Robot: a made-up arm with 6 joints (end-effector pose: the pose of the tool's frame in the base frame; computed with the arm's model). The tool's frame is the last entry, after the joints.
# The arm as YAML. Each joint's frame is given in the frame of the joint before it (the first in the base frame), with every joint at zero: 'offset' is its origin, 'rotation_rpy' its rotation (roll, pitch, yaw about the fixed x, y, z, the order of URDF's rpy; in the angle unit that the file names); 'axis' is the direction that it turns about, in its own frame. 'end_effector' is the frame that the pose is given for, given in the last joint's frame.
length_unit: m
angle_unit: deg
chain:
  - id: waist
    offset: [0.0, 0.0, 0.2]
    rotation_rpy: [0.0, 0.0, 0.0]
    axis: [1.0, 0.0, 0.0]
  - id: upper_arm
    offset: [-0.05, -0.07, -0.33]
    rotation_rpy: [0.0, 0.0, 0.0]
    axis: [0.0, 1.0, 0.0]
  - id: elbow
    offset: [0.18, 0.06, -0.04]
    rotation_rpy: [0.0, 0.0, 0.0]
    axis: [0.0, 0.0, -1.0]
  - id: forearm
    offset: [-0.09, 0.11, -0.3]
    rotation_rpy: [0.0, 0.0, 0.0]
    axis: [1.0, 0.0, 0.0]
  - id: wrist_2
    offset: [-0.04, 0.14, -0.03]
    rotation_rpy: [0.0, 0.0, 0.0]
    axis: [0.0, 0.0, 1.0]
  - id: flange
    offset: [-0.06, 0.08, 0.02]
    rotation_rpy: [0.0, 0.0, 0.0]
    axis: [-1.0, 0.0, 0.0]
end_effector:
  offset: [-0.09, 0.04, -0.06]
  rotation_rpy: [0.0, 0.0, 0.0]
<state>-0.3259 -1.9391 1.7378 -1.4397 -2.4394 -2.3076</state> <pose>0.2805 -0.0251 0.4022 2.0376 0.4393 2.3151</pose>
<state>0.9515 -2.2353 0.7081 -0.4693 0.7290 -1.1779</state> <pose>0.2191 0.2458 0.5171 2.6377 -0.5419 -1.9923</pose>
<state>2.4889 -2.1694 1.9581 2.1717 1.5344 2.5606</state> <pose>0.0603 -0.1589 0.1406 -1.8928 -0.9800 2.3177</pose>
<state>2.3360 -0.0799 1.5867 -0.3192 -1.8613 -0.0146</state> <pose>0.4913 0.5874 0.7033 -2.3009 -0.0595 -2.7592</pose>
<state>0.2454 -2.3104 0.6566 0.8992 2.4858 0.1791</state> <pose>0.1178 0.1231 0.3386 3.1392 0.4175 1.6646</pose>
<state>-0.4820 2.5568 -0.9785 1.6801 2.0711 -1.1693</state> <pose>-0.2558 -0.0842 0.2646 2.8099 0.3501 -0.8233</pose>
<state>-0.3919 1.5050 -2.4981 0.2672 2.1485 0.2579</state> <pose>-0.4603 -0.3763 -0.2842 -2.0160 -0.4441 -1.3275</pose>
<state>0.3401 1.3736 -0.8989 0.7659 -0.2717 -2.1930</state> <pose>-0.1879 0.0249 0.0320 -1.8775 0.5437 1.6120</pose>
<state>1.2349 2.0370 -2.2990 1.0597 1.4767 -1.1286</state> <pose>-0.4812 0.3156 -0.2327 -0.1452 0.2455 -0.0768</pose>
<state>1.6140 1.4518 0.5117 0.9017 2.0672 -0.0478</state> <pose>-0.4569 0.4703 0.4072 2.9988 -0.7729 -0.3708</pose>
